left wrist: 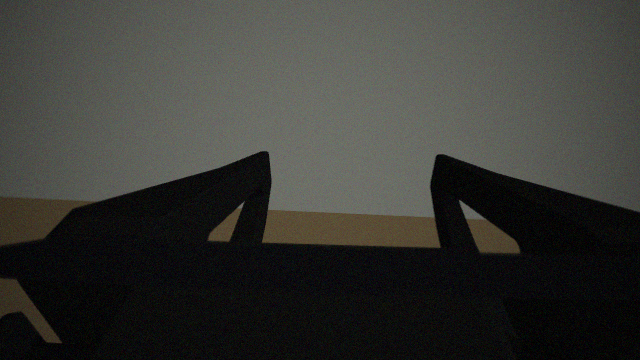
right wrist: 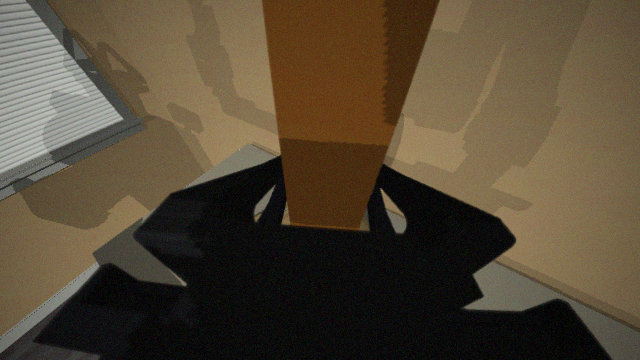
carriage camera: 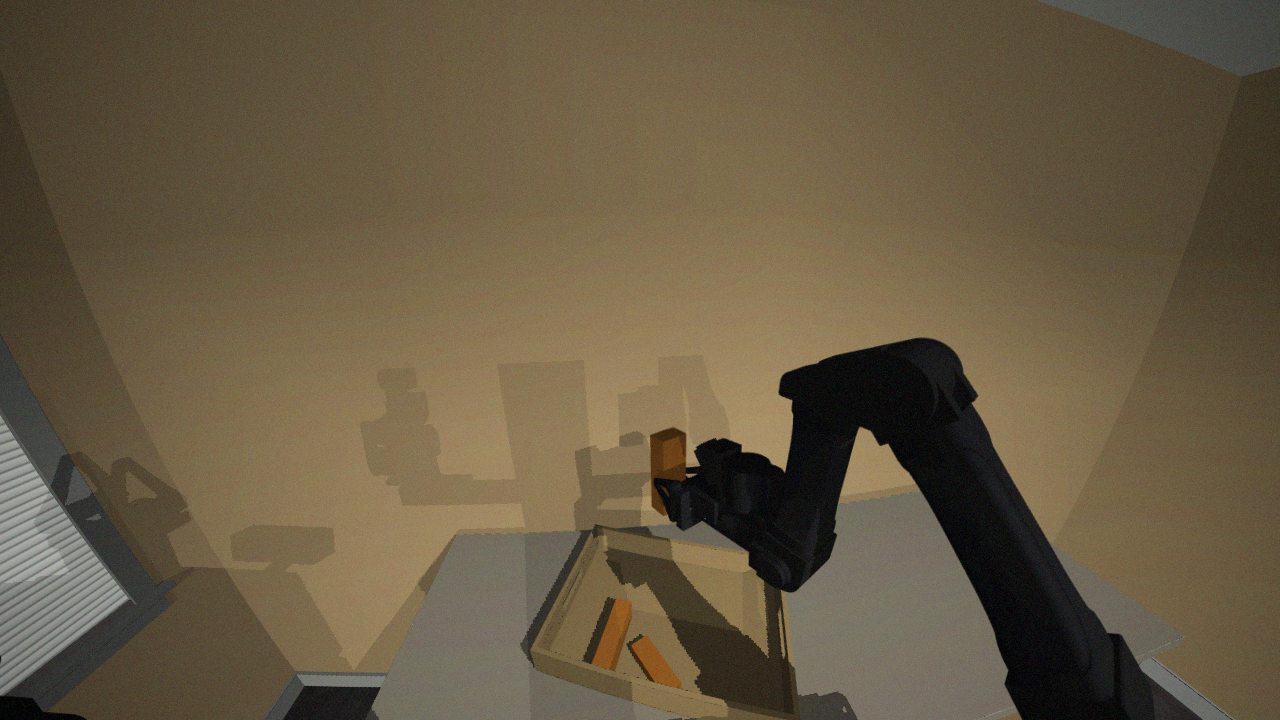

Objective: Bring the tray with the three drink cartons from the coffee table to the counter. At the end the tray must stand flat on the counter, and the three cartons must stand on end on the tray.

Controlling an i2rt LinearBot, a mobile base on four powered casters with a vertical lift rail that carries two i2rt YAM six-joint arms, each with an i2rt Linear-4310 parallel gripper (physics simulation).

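Frame: origin at the left arm's base, x ahead, y right, z down, level; centimetres.
Seen in the pictures: left gripper, fingertip midpoint: [left wrist: 350, 168]; right gripper, fingertip midpoint: [right wrist: 329, 163] [carriage camera: 666, 476].
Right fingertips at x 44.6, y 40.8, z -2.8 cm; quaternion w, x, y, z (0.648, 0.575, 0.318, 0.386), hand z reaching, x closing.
Pixels of each thing's top centre, then the offset from my right fingertips to it. Level surfaces: height alone.
- light wooden tray, top centre: [carriage camera: 671, 601] dx -0.3, dy +2.0, dz +34.2 cm
- grey surface, surface height: dz +41.8 cm
- third orange carton, top centre: [carriage camera: 669, 434] dx -0.4, dy +0.3, dz -8.7 cm
A light wooden tray [carriage camera: 626, 689] rests on a grey surface [carriage camera: 456, 608]. Inside it, one orange carton [carriage camera: 612, 634] and another orange carton [carriage camera: 654, 661] lie on their sides in the near left part. My right gripper [carriage camera: 666, 488] [right wrist: 329, 163] is shut on a third orange carton [carriage camera: 668, 456] [right wrist: 332, 100], held roughly upright above the far edge of the tray. The forearm hides part of the tray's far right side. My left gripper [left wrist: 350, 168] is open with nothing between its fingers; its tips point toward a plain grey area in the left wrist view.
A tan wall [carriage camera: 572, 179] rises behind the grey surface. A window with white blinds [carriage camera: 49, 546] [right wrist: 45, 85] is at the left. My black right arm [carriage camera: 975, 528] reaches across the right side of the surface.
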